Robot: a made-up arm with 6 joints.
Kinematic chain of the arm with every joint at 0, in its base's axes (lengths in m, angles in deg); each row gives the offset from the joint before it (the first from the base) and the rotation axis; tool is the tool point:
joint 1: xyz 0 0 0.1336 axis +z
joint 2: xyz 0 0 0 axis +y
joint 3: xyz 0 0 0.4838 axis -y
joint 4: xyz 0 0 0 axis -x
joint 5: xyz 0.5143 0 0 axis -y
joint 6: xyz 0 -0.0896 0 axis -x
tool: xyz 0 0 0
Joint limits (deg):
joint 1: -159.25..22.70
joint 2: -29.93..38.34
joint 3: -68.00..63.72
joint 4: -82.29..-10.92
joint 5: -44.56..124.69
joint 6: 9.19..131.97
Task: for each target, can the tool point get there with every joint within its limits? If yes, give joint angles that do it. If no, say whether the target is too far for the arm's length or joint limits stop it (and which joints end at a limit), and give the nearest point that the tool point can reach.
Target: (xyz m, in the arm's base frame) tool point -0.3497 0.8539 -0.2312
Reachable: no: joint limits stop it (at a limit: joint 1, joint 2, joint 3, joint 4) | nearest point -0.1613 0.0330 0.0243 | short by 0.880 m
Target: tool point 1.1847 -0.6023 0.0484
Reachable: no: too far | nearest point 0.6916 -0.3516 0.2982 | short by 0.607 m
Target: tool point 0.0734 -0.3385 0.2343
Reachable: yes | joints -72.02 -1.00 -39.20 -67.24 -9.16 44.15
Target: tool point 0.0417 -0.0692 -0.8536
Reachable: no: joint limits stop it (at a limit: joint 2, joint 4) | nearest point 0.1124 -0.1865 -0.0022 | short by 0.862 m
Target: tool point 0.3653 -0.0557 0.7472
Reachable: yes | joints -0.16 -15.85 8.59 -52.36 -20.43 79.39
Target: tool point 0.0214 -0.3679 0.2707
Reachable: yes | joints -77.15 -2.66 -37.28 -47.11 47.44 100.67
